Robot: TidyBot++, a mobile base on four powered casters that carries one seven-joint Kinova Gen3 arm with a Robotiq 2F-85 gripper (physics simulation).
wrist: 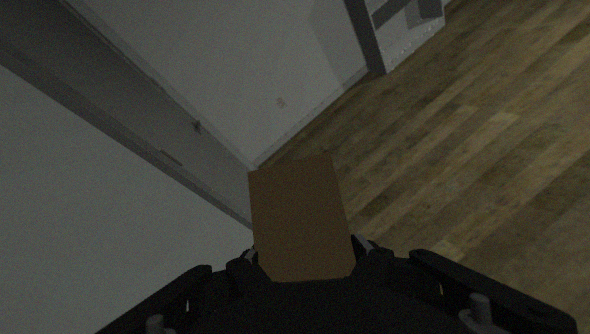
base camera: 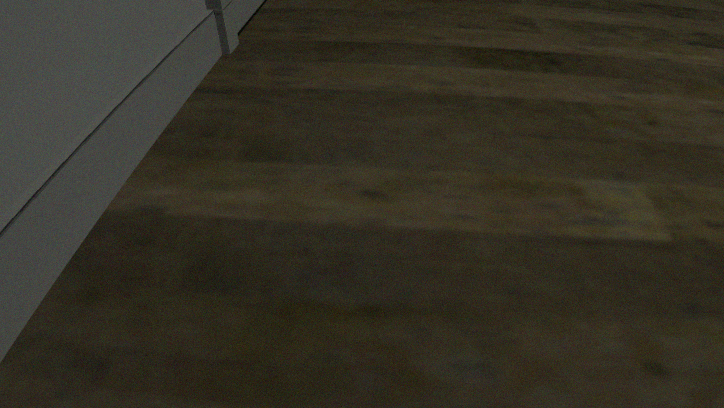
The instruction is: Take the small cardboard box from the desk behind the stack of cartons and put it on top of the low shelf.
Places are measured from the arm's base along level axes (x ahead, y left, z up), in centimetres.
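Where they show: gripper, fingertip midpoint: (wrist: 308,250).
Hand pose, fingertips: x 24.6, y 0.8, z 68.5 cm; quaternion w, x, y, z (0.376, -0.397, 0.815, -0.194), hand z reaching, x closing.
After its pixels a point has its place.
The small cardboard box (wrist: 302,220) {x 23.9, y -0.7, z 72.2 cm} is brown and sits between the fingers in the lower middle of the wrist view. My gripper (wrist: 308,250) {x 24.6, y 0.8, z 68.5 cm} is shut on it, with one fingertip against each side. Wall and wooden floor show beyond the box. The gripper and the box do not show in the base camera view. The desk, the stack of cartons and the low shelf cannot be made out in either view.
A pale wall (base camera: 91,60) {x 55.7, y 32.0, z -24.9 cm} (wrist: 90,200) {x 63.5, y 31.6, z 75.2 cm} with a baseboard (base camera: 116,126) {x 53.8, y 30.8, z -32.8 cm} runs along the left. Another wall (wrist: 260,65) {x 230.6, y -50.0, z 41.6 cm} meets the wooden floor (base camera: 405,253) {x 40.3, y -4.6, z -39.7 cm} (wrist: 475,165) {x 67.5, y -81.4, z -39.7 cm} at the back. A dark shadow strip (wrist: 366,37) {x 206.8, y -148.7, z 1.1 cm} crosses that wall at the top.
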